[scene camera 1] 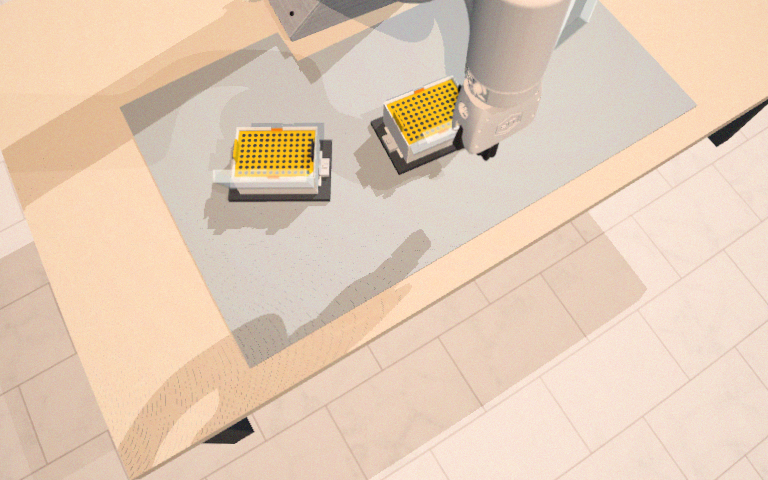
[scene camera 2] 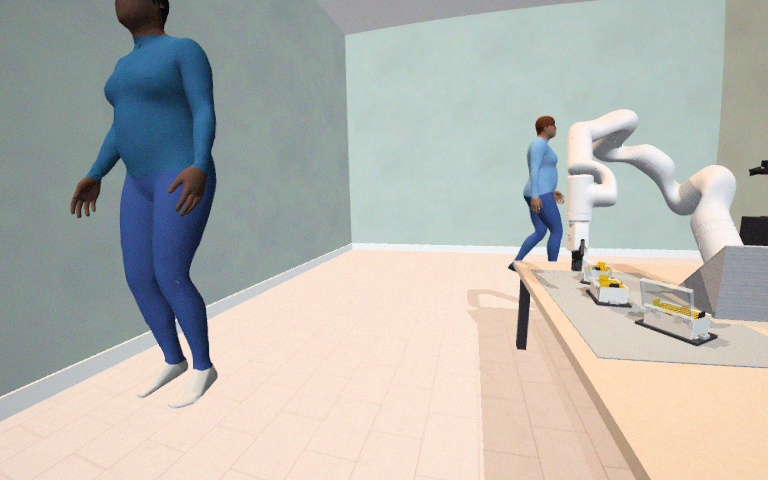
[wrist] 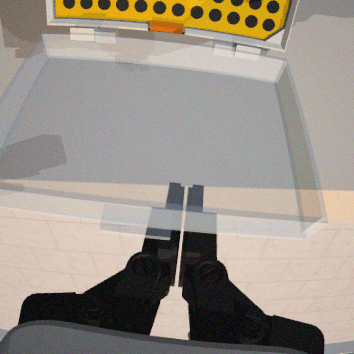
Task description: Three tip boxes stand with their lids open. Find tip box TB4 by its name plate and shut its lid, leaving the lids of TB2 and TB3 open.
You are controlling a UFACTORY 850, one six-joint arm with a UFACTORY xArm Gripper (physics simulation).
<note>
In view: the gripper [scene camera 1: 483, 150], a clear lid [scene camera 1: 443, 133], a clear lid [scene camera 1: 246, 178] and a tip box TB2 [scene camera 2: 696, 333].
The gripper shows as well in scene camera 2 [scene camera 2: 576, 270].
</note>
